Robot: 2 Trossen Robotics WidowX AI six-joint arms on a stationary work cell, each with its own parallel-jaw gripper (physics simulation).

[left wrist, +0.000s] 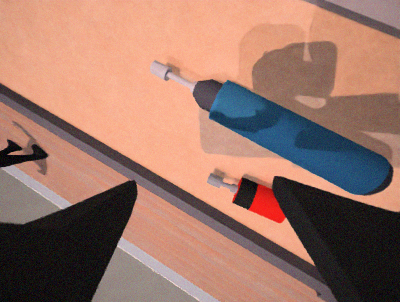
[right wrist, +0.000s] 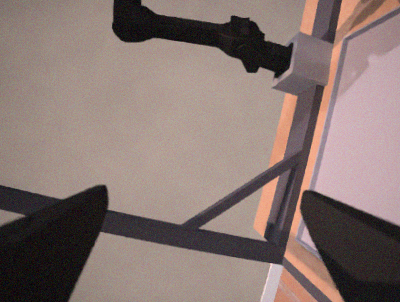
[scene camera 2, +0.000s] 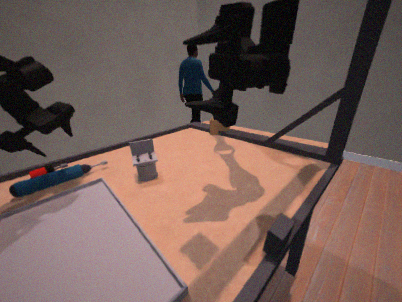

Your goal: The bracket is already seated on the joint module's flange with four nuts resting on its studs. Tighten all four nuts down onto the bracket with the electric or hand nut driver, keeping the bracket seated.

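Places are measured from the left arm's base along level axes (x ahead, y left, z up), in metres.
Where they show: left gripper, fingertip midpoint: (left wrist: 205,184) (scene camera 2: 59,145); right gripper, fingertip midpoint: (right wrist: 206,197) (scene camera 2: 184,77); left arm's base, origin of the base link: (right wrist: 284,61).
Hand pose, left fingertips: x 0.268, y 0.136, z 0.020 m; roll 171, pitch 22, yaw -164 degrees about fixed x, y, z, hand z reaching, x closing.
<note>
Each offset is from my left fingertips to the top centre of the thing. "spot": to the spot under its first point.
The grey L-shaped bracket (scene camera 2: 142,146) sits on the round joint module @[0.152 m ahead, 0.221 m right, 0.033 m down] (scene camera 2: 147,172) on the table. Small dark studs or nuts show on its flat part, too small to judge. A large blue driver @[spot: 0.055 m back, 0.043 m right, 0.081 m down] (scene camera 2: 50,180) (left wrist: 295,137) with a grey socket lies on the table. A smaller red-and-black driver @[0.039 m back, 0.063 m left, 0.073 m down] (scene camera 2: 38,172) (left wrist: 262,201) lies beside it, partly behind a finger in the left wrist view. My left gripper (scene camera 2: 57,144) (left wrist: 205,184) is open and empty, above the drivers. My right gripper (scene camera 2: 186,73) (right wrist: 206,197) is open and empty, high at the table's far side.
A grey tray @[0.084 m back, 0.327 m right, 0.092 m down] (scene camera 2: 100,245) (right wrist: 370,125) lies near the blue driver. A dark frame post (scene camera 2: 357,75) rises at the right. A dark box @[0.145 m ahead, 0.623 m right, 0.050 m down] (scene camera 2: 278,236) sits on the frame edge. A yellowish block @[0.663 m ahead, 0.155 m right, 0.031 m down] (scene camera 2: 215,127) is at the far edge. A person (scene camera 2: 192,75) stands beyond the table.
</note>
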